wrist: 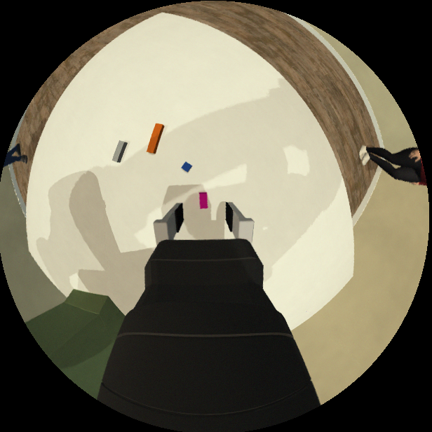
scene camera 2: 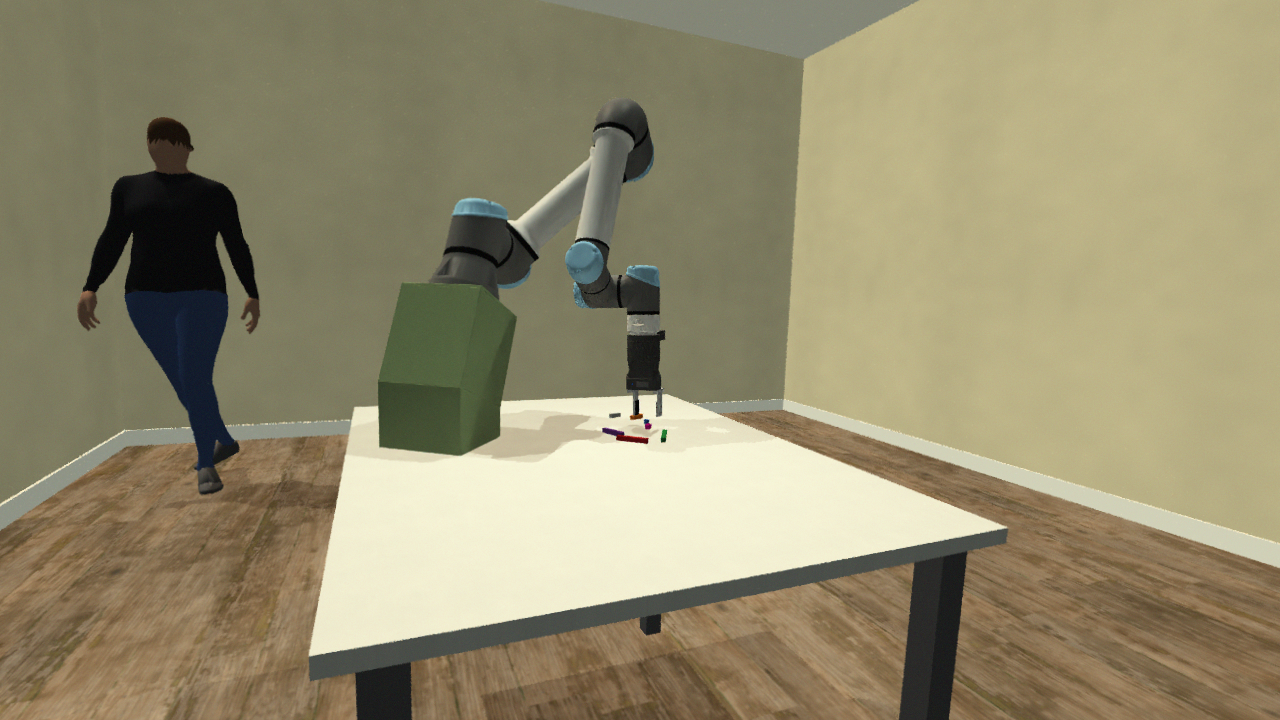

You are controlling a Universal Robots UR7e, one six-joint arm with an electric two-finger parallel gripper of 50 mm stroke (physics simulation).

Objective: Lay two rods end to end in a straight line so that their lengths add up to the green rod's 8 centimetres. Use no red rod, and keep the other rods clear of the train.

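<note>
My gripper is open and empty, pointing down above the table. A magenta rod lies below, a little ahead of the fingertips in the wrist view. A small blue piece lies beyond it. An orange rod and a grey rod lie farther off, side by side and apart. In the scene view, a purple rod, a red rod and a green rod lie nearer the camera; these do not show in the wrist view.
The white table bears the rods. A green block-shaped pedestal stands under the arm's base. A person in a black top stands left of the table. Another person's dark-trousered legs show at the wrist view's right edge.
</note>
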